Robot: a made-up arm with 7 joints.
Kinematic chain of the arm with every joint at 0, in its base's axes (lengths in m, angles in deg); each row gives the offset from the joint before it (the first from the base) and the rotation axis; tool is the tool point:
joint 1: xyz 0 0 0 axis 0 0.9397 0.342
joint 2: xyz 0 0 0 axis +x
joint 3: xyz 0 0 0 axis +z
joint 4: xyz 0.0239 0 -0.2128 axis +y
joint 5: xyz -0.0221 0 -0.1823 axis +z
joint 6: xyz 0 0 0 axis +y
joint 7: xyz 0 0 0 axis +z
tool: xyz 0 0 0
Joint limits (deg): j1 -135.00..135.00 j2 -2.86..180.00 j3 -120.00..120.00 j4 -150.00..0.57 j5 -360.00..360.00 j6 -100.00..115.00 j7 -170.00..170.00
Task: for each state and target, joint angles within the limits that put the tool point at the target. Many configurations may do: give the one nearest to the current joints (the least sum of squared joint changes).
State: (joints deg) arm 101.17 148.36 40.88 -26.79 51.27 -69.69 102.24
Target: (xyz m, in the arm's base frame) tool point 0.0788 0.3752 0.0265
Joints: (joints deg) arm 97.06 109.35 45.62 -43.32 51.27 -69.69 102.24
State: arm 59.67 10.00 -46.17 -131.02 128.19 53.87 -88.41
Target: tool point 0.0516 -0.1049 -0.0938
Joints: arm 32.18 -2.86 -57.87 -149.89 128.19 53.87 -88.41
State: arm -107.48 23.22 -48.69 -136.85 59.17 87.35 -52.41
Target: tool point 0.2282 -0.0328 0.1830
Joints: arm -94.04 58.15 -36.57 -98.17 59.17 87.35 -52.41
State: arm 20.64 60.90 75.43 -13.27 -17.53 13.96 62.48
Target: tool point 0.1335 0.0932 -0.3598
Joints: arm -19.83 14.79 75.38 0.44 -17.53 13.96 62.48
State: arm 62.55 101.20 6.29 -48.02 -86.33 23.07 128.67
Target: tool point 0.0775 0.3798 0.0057
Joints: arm 92.24 120.73 6.59 -39.28 -86.33 23.07 128.67
